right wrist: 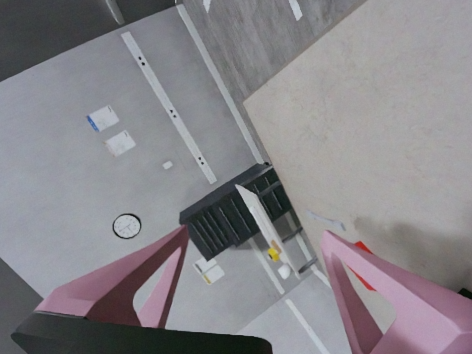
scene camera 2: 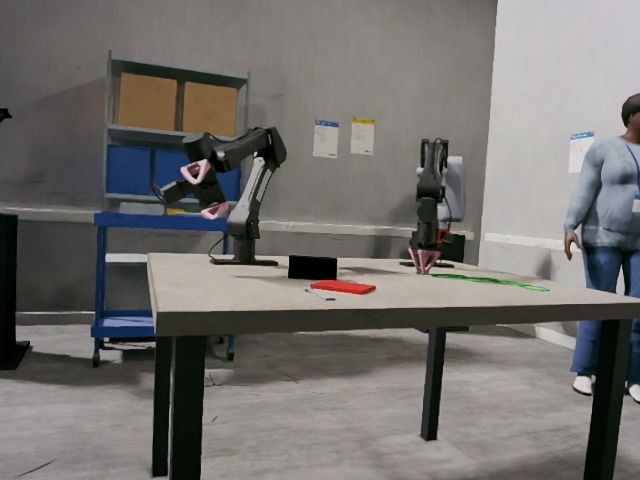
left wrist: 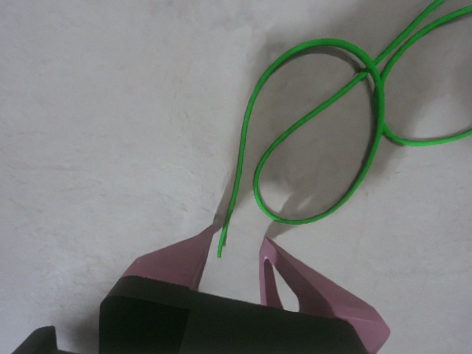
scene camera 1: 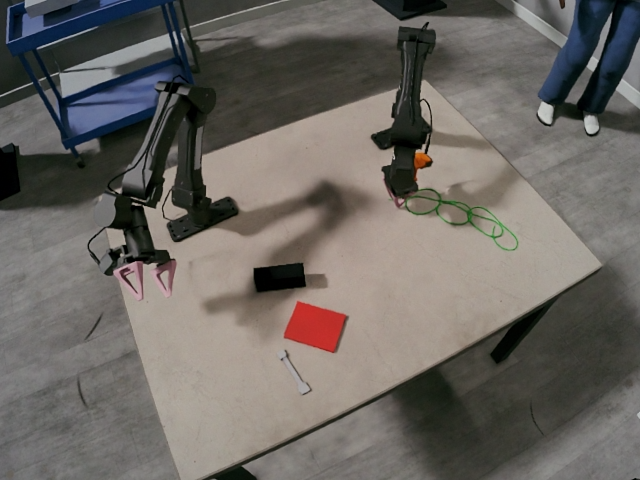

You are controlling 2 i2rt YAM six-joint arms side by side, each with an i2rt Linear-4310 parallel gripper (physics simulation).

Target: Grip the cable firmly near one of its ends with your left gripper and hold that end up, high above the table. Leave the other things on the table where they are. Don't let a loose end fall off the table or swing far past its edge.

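The green cable [scene camera 1: 453,224] [scene camera 2: 496,280] [left wrist: 381,105] lies in loops on the table [scene camera 1: 392,341] [scene camera 2: 392,317]. Its near end [left wrist: 219,256] lies on the table between the fingertips of my left gripper [scene camera 1: 398,204] [scene camera 2: 424,270] [left wrist: 237,238]. That gripper points down, its tips close to the table. It is partly open; the cable end is nearer the finger at the left of the left wrist view, with a gap to the other. My right gripper [scene camera 1: 154,297] [scene camera 2: 200,193] [right wrist: 254,234] is wide open and empty, raised near the table's left edge in scene camera 1.
A black box [scene camera 1: 279,277] [scene camera 2: 312,267], a red pad [scene camera 1: 315,326] [scene camera 2: 342,286] and a grey bar-shaped tool [scene camera 1: 293,372] [scene camera 2: 320,295] [right wrist: 327,220] lie toward the front left. An orange object [scene camera 1: 422,160] [scene camera 2: 443,236] shows close beside my left arm.
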